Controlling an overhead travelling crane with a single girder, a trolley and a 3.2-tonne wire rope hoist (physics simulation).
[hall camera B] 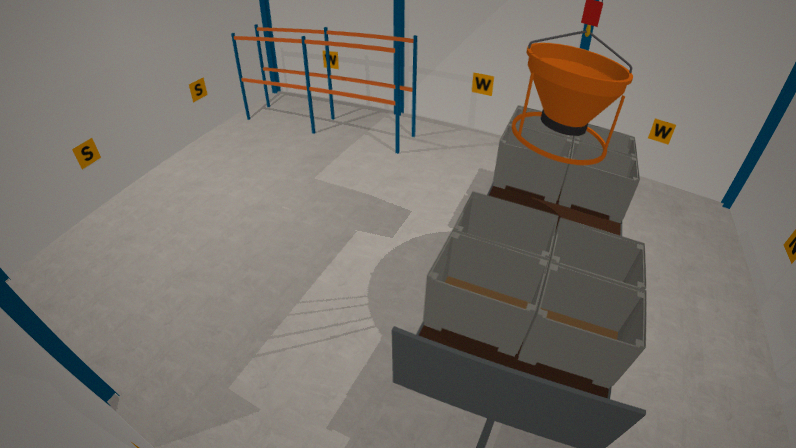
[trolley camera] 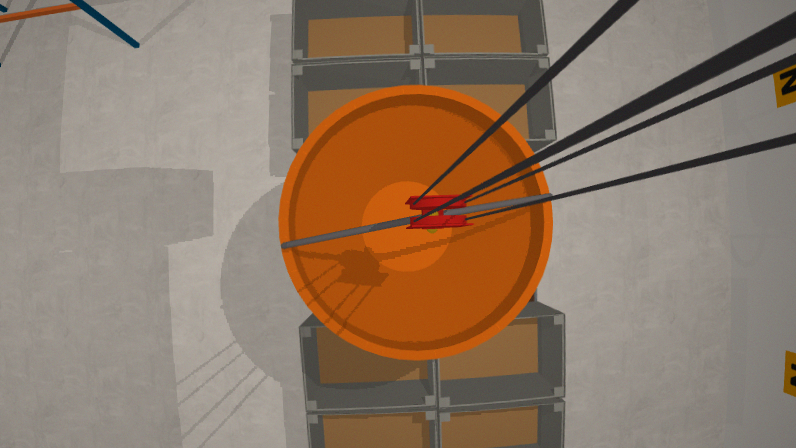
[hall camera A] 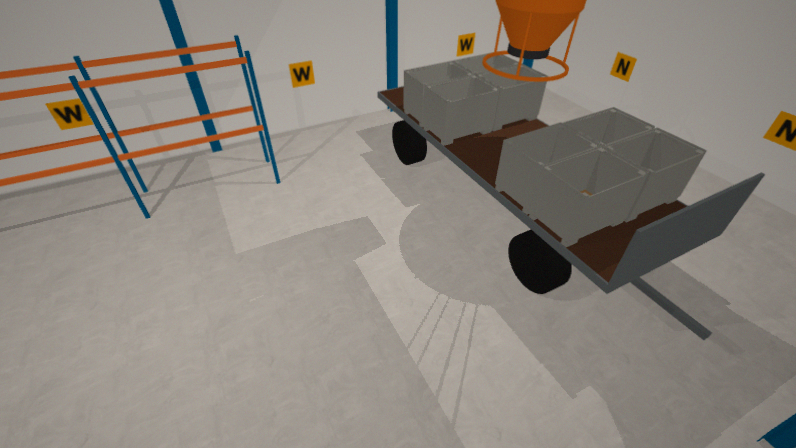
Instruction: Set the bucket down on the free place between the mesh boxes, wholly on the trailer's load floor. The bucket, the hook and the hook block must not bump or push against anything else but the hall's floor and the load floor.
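Note:
The orange bucket (hall camera A: pixel 534 27) (hall camera B: pixel 579 89) (trolley camera: pixel 345 166) hangs upright by its grey bail, its foot ring off the load floor. The hook (hall camera B: pixel 587 31) is shut on the bail, under the red hook block (hall camera B: pixel 592 12) (trolley camera: pixel 437 203). In the trolley camera the bucket covers most of the gap between the mesh boxes near the headboard (hall camera A: pixel 573 217) (hall camera B: pixel 479 311) (trolley camera: pixel 501 387) and the far mesh boxes (hall camera A: pixel 456 116) (hall camera B: pixel 601 189), its rim overlapping both groups in that view. The brown load floor (hall camera A: pixel 473 155) (hall camera B: pixel 590 220) shows between them. The exact height of the ring is hard to tell.
The trailer's grey headboard (hall camera A: pixel 690 222) (hall camera B: pixel 501 384) stands at its drawbar end. A rack (hall camera A: pixel 194 141) (hall camera B: pixel 350 95) (trolley camera: pixel 111 26) with blue posts and orange beams stands by the W wall. A blue column (hall camera A: pixel 392 44) rises behind the trailer's far end.

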